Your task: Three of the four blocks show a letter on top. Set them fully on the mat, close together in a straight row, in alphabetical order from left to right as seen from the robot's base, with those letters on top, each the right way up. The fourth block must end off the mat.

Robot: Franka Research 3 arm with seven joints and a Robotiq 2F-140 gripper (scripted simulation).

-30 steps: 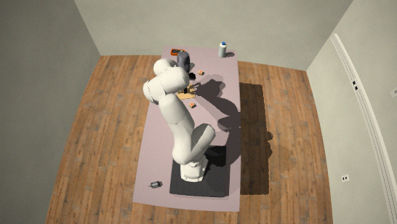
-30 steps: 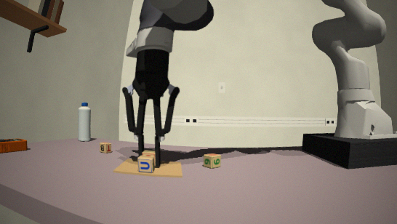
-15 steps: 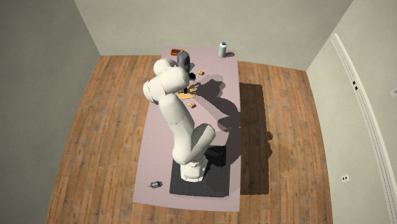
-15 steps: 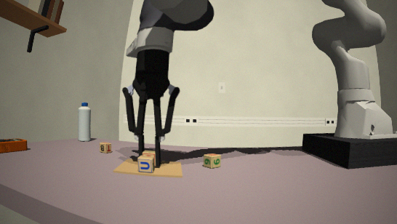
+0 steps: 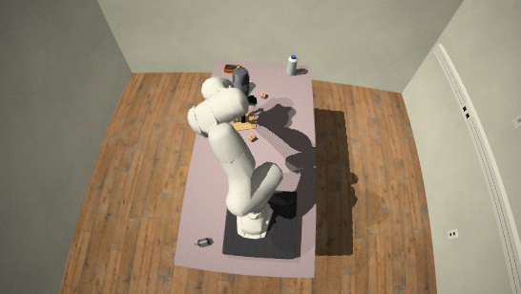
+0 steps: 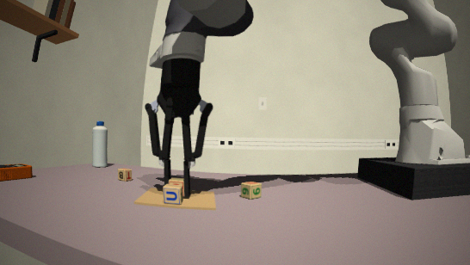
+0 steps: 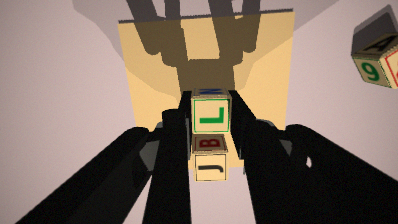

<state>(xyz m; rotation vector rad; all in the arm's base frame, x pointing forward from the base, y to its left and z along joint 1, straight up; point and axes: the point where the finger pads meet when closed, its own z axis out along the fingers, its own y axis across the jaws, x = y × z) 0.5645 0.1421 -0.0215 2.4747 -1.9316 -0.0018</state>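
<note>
Now: hand 4 cm above the tan mat. The rest, counted from my hand: small dark object: 77 cm behind, 11 cm to the left, 2 cm below; then white bottle: 47 cm ahead, 28 cm to the right, 4 cm above; then block: 20 cm ahead, 10 cm to the right, 3 cm below.
</note>
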